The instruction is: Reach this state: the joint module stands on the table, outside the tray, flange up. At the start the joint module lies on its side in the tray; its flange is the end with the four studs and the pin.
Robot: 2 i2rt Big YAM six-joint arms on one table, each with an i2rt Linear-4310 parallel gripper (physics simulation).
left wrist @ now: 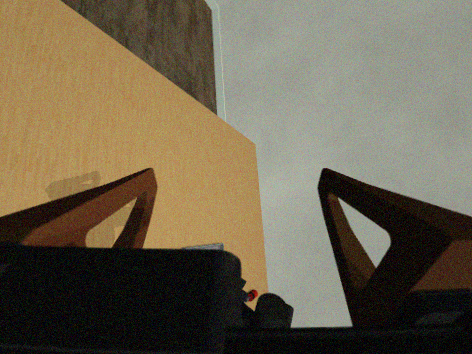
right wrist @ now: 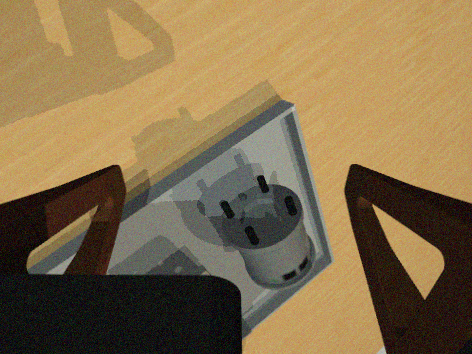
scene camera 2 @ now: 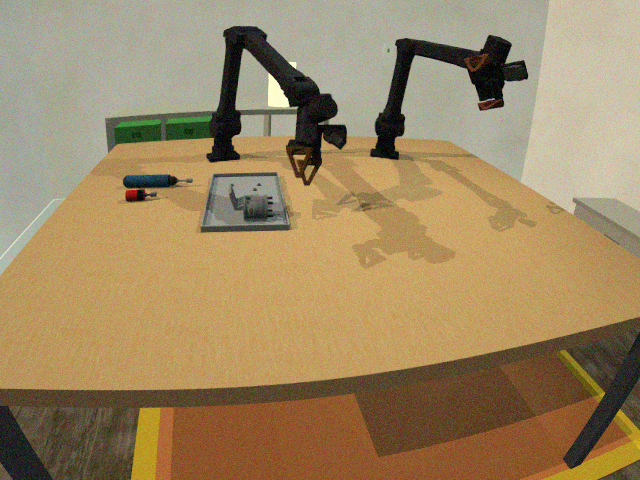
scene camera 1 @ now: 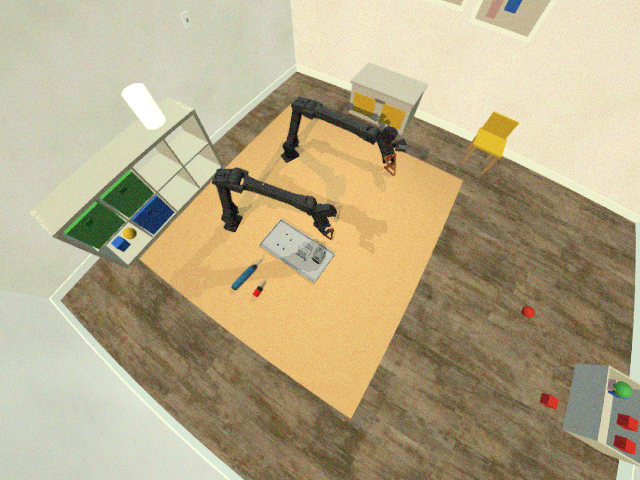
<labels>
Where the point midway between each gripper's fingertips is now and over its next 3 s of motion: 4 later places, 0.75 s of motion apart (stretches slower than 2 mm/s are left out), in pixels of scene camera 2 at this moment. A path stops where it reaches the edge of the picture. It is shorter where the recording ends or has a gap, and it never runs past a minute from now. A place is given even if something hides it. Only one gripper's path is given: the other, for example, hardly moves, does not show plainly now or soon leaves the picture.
The right gripper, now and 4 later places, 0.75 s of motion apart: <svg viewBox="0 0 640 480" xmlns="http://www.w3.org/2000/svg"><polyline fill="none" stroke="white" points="302,181 279,184 263,190 258,202 264,201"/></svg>
</labels>
